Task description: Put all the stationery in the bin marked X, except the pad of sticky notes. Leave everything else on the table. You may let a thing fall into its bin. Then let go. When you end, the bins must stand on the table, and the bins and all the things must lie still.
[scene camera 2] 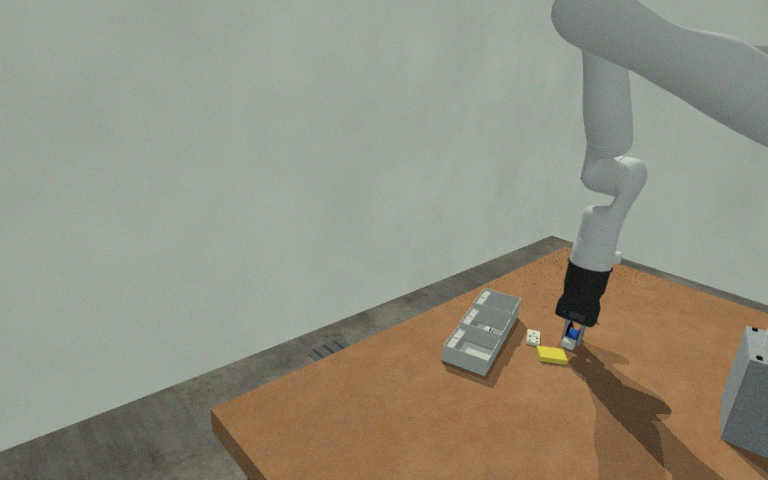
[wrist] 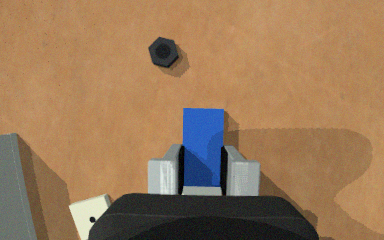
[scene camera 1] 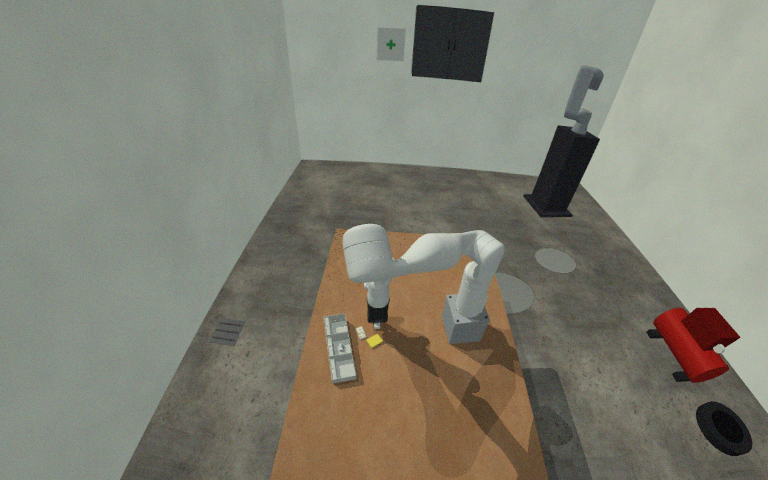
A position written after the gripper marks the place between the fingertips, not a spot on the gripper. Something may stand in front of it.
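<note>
An eraser (wrist: 202, 127) is visible. A grey three-compartment bin (scene camera 2: 478, 348) is visible as well; the same grey three-compartment bin (scene camera 1: 342, 365) appears again. The gripper (scene camera 2: 571, 340) is seen; the same gripper (wrist: 202, 162) is also seen.
</note>
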